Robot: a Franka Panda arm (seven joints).
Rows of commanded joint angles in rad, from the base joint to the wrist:
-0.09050, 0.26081, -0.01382, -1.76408, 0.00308, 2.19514, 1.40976
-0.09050, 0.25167, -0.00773, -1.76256, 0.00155, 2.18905, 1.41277
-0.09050, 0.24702, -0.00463, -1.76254, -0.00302, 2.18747, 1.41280
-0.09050, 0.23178, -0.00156, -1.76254, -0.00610, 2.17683, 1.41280
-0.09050, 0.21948, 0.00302, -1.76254, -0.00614, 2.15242, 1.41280
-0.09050, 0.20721, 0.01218, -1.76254, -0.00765, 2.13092, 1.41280
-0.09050, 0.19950, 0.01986, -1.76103, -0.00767, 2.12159, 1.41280
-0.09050, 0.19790, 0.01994, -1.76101, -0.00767, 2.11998, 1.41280
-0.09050, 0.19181, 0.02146, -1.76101, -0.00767, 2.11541, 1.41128
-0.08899, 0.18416, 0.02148, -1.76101, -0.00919, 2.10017, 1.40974
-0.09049, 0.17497, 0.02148, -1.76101, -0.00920, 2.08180, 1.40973
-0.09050, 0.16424, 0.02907, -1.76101, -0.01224, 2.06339, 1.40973
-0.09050, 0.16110, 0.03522, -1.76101, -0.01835, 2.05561, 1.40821
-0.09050, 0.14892, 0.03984, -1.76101, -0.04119, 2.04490, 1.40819
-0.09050, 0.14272, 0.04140, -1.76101, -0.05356, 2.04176, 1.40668
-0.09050, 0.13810, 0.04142, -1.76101, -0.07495, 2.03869, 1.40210
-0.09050, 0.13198, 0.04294, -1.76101, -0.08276, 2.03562, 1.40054
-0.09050, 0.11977, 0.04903, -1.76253, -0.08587, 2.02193, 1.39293
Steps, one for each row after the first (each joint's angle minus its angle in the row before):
0.00000, -0.00914, 0.00609, 0.00152, -0.00153, -0.00609, 0.00301
0.00000, -0.00465, 0.00310, 0.00002, -0.00457, -0.00158, 0.00003
0.00000, -0.01524, 0.00307, 0.00000, -0.00308, -0.01064, 0.00000
0.00000, -0.01230, 0.00458, 0.00000, -0.00004, -0.02441, 0.00000
0.00000, -0.01227, 0.00916, 0.00000, -0.00151, -0.02150, 0.00000
0.00000, -0.00771, 0.00768, 0.00151, -0.00002, -0.00933, 0.00000
0.00000, -0.00160, 0.00008, 0.00002, 0.00000, -0.00161, 0.00000
0.00000, -0.00609, 0.00152, 0.00000, 0.00000, -0.00457, -0.00152
0.00151, -0.00765, 0.00002, 0.00000, -0.00152, -0.01524, -0.00154
-0.00150, -0.00919, 0.00000, 0.00000, -0.00001, -0.01837, -0.00001
-0.00001, -0.01073, 0.00759, 0.00000, -0.00304, -0.01841, 0.00000
0.00000, -0.00314, 0.00615, 0.00000, -0.00611, -0.00778, -0.00152
0.00000, -0.01218, 0.00462, 0.00000, -0.02284, -0.01071, -0.00002
0.00000, -0.00620, 0.00156, 0.00000, -0.01237, -0.00314, -0.00151
0.00000, -0.00462, 0.00002, 0.00000, -0.02139, -0.00307, -0.00458
0.00000, -0.00612, 0.00152, 0.00000, -0.00781, -0.00307, -0.00156
0.00000, -0.01221, 0.00609, -0.00152, -0.00311, -0.01369, -0.00761

